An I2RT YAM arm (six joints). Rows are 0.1 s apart.
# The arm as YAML. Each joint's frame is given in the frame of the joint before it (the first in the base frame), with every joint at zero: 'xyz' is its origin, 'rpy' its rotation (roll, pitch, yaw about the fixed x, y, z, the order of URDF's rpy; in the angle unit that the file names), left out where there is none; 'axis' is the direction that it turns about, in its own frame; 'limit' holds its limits. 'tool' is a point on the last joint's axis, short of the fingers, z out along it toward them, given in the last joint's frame.
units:
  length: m
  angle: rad
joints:
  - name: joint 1
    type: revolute
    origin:
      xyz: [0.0, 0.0, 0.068]
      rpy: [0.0, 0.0, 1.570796]
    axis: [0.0, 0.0, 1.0]
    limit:
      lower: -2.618
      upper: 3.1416
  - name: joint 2
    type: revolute
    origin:
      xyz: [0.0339, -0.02, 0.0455]
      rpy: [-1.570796, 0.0, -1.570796]
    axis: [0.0, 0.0, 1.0]
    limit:
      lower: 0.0
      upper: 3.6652
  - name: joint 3
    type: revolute
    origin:
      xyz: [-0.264, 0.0, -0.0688]
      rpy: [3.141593, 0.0, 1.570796]
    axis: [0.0, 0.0, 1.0]
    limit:
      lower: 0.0
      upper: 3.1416
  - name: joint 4
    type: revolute
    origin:
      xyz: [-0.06, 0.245, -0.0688]
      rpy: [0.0, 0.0, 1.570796]
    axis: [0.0, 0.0, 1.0]
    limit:
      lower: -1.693
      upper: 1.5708
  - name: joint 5
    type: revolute
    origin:
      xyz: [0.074, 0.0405, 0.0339]
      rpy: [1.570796, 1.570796, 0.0]
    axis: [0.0, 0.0, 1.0]
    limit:
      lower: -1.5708
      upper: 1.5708
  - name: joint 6
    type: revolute
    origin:
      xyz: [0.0, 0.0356, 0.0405]
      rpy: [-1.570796, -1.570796, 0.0]
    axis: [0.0, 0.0, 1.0]
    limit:
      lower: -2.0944
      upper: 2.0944
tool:
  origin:
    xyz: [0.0, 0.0, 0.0]
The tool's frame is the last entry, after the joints.
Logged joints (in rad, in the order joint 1, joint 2, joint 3, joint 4, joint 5, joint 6), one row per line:
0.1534, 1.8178, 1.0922, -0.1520, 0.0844, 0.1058
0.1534, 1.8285, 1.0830, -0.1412, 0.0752, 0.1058
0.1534, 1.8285, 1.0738, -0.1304, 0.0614, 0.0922
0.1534, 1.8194, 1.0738, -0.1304, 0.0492, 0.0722
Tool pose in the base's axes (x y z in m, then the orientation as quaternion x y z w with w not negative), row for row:
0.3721, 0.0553, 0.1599, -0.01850, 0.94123, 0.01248, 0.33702
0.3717, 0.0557, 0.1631, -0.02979, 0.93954, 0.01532, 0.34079
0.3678, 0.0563, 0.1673, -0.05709, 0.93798, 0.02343, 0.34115
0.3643, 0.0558, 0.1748, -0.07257, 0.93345, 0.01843, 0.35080
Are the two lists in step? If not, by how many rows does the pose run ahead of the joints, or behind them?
The pose runs 2 rows ahead of the joints: the pose in row i belongs to the joints in row i + 2.
